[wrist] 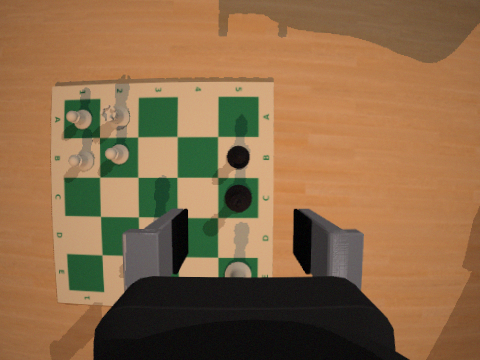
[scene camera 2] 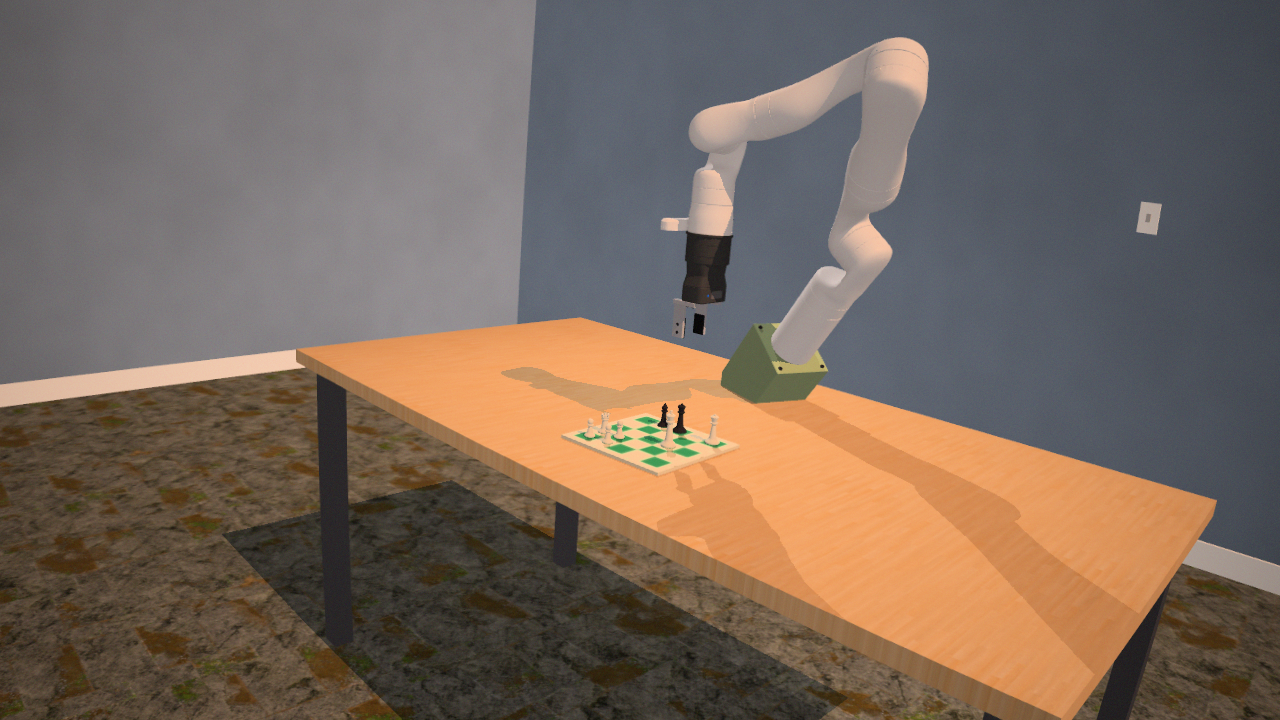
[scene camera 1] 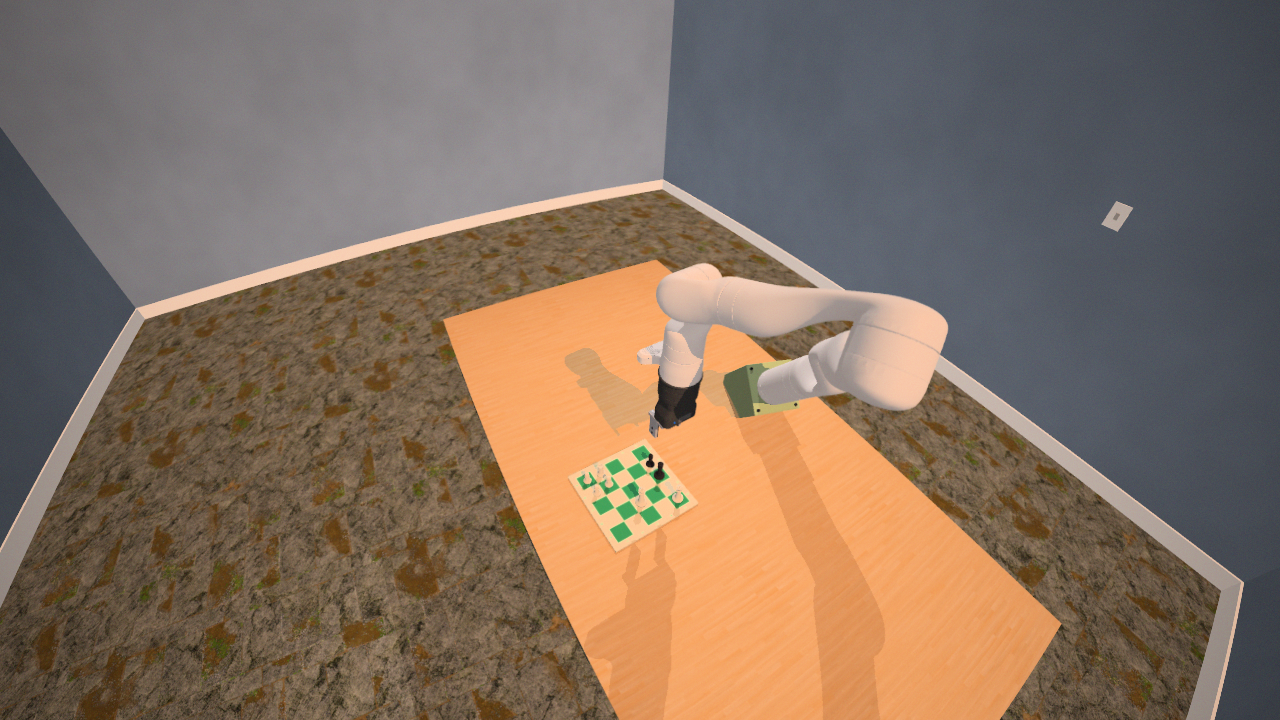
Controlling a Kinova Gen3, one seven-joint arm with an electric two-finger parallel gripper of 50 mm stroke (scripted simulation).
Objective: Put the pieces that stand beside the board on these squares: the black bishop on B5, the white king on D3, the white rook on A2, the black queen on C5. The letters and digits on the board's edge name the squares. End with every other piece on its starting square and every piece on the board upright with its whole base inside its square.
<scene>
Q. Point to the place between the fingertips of the gripper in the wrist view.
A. At 240, 231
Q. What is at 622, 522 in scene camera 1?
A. A chessboard.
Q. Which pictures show the gripper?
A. The wrist view, scene camera 2 and scene camera 1: all of them.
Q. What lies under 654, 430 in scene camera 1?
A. The gripper.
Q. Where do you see a chessboard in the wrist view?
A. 179, 134
</scene>
